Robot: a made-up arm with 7 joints. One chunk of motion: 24 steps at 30 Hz.
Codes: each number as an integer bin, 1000 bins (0 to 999) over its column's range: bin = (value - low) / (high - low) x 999, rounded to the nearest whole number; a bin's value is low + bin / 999 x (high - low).
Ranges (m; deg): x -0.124..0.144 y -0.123..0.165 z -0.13..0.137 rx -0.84..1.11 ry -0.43..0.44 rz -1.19..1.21
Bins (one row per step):
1: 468 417 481 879 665 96
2: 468 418 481 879 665 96
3: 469 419 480 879 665 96
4: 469 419 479 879 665 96
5: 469 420 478 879 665 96
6: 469 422 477 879 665 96
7: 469 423 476 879 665 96
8: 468 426 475 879 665 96
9: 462 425 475 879 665 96
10: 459 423 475 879 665 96
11: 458 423 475 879 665 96
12: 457 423 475 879 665 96
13: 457 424 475 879 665 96
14: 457 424 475 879 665 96
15: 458 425 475 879 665 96
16: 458 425 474 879 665 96
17: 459 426 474 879 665 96
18: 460 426 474 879 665 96
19: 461 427 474 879 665 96
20: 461 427 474 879 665 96
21: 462 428 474 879 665 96
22: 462 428 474 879 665 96
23: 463 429 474 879 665 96
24: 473 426 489 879 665 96
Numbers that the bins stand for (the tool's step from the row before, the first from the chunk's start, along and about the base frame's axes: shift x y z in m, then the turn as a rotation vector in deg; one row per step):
1: 0.00155 -0.00278 -0.00144 0.876 0.149 -0.959
2: 0.00155 -0.00250 -0.00144 0.876 0.149 -0.959
3: 0.00182 -0.00221 -0.00171 0.876 0.149 -0.959
4: 0.00182 -0.00221 -0.00198 0.876 0.149 -0.959
5: 0.00182 -0.00192 -0.00225 0.876 0.149 -0.959
6: 0.00182 -0.00134 -0.00251 0.876 0.149 -0.959
7: 0.00182 -0.00105 -0.00278 0.876 0.149 -0.959
8: 0.00155 -0.00019 -0.00305 0.876 0.149 -0.959
9: -0.00006 -0.00048 -0.00305 0.876 0.149 -0.959
10: -0.00086 -0.00105 -0.00305 0.876 0.149 -0.959
11: -0.00113 -0.00105 -0.00305 0.876 0.149 -0.959
12: -0.00140 -0.00105 -0.00305 0.876 0.149 -0.959
13: -0.00140 -0.00077 -0.00305 0.876 0.149 -0.959
14: -0.00140 -0.00077 -0.00305 0.876 0.149 -0.959
15: -0.00113 -0.00048 -0.00305 0.876 0.149 -0.959
16: -0.00113 -0.00048 -0.00332 0.876 0.149 -0.959
17: -0.00086 -0.00019 -0.00332 0.876 0.149 -0.959
18: -0.00060 -0.00019 -0.00332 0.876 0.149 -0.959
19: -0.00033 0.00010 -0.00332 0.876 0.149 -0.959
20: -0.00033 0.00010 -0.00332 0.876 0.149 -0.959
21: -0.00006 0.00039 -0.00332 0.876 0.149 -0.959
22: -0.00006 0.00039 -0.00332 0.876 0.149 -0.959
23: 0.00021 0.00068 -0.00332 0.876 0.149 -0.959
24: 0.00289 -0.00019 0.00069 0.876 0.149 -0.959

